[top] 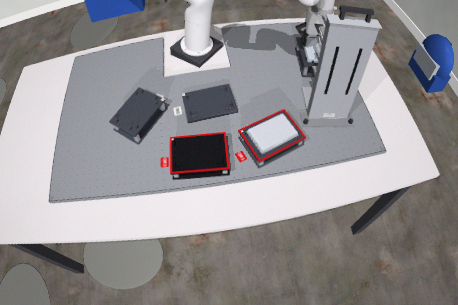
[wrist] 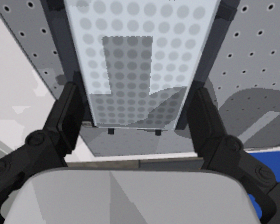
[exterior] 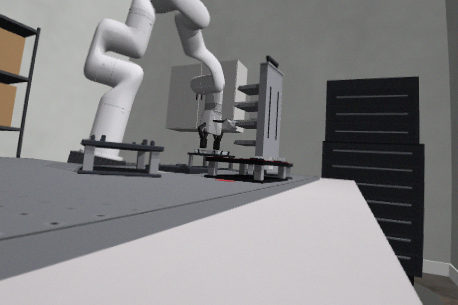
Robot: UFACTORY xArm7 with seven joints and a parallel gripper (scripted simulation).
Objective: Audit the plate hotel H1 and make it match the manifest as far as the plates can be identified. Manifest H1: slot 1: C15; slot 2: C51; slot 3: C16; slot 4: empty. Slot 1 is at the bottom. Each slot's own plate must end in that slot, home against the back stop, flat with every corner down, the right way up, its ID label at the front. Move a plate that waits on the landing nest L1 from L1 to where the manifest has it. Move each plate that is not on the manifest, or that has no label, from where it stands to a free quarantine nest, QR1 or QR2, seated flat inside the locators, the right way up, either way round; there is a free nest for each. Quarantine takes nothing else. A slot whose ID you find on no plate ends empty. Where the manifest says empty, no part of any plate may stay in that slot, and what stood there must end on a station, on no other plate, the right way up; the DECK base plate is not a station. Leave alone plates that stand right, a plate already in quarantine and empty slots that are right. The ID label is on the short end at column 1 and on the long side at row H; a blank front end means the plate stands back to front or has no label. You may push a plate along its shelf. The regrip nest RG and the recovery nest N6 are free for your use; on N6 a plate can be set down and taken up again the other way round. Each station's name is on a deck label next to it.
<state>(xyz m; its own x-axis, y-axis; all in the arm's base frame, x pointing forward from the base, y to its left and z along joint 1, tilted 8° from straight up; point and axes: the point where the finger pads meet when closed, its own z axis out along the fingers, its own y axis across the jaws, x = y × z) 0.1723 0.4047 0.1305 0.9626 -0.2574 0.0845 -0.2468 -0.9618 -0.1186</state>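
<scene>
Right now the RG label is 90 mm below my hand, 90 mm behind it and 20 mm to the left of it. From my hand the other things lie so: H1 label (160 mm ahead, 90 mm below, 60 mm to the left); white plate (300 mm ahead, 280 mm to the right, 40 mm below); plate labelled C16 (180 mm ahead, 170 mm above, 50 mm to the right).
</scene>
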